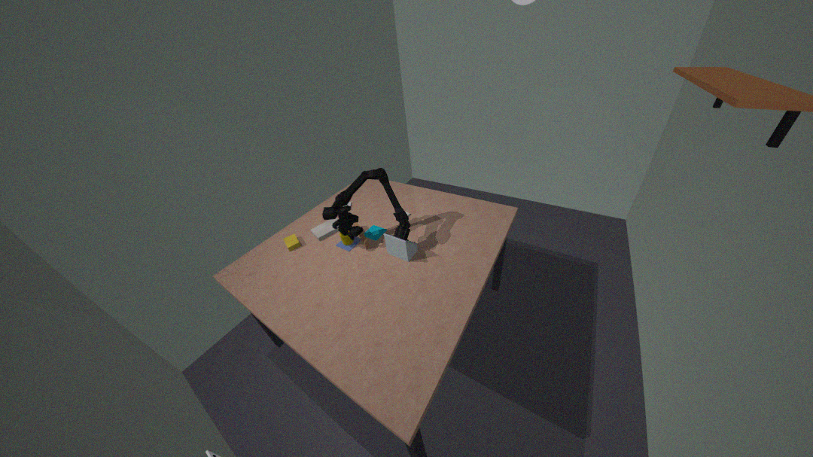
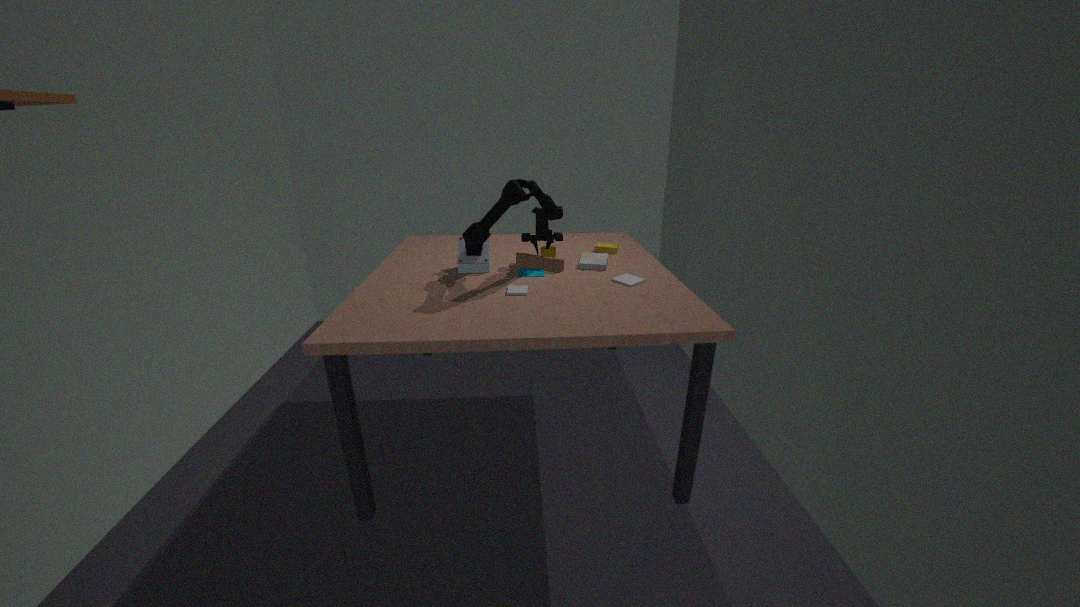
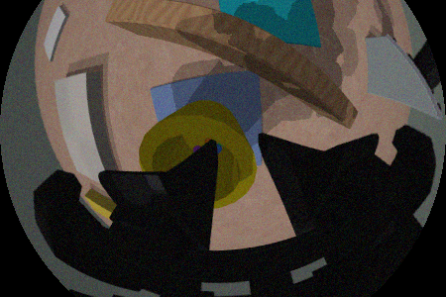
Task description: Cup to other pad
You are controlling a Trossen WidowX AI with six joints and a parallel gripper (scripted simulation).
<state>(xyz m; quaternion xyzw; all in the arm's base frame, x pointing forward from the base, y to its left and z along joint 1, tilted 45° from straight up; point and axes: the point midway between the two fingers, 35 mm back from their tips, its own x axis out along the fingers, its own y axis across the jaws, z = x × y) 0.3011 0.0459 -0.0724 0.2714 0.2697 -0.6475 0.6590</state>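
Right now my gripper tip is 2 cm short of the yellow cup. Round my gripper tip: wooden bar (7 cm to the right, 2 cm below, 2 cm behind); grey slab (24 cm ahead, 3 cm to the right, 2 cm below); teal pad (14 cm to the right, 6 cm behind, 4 cm below).
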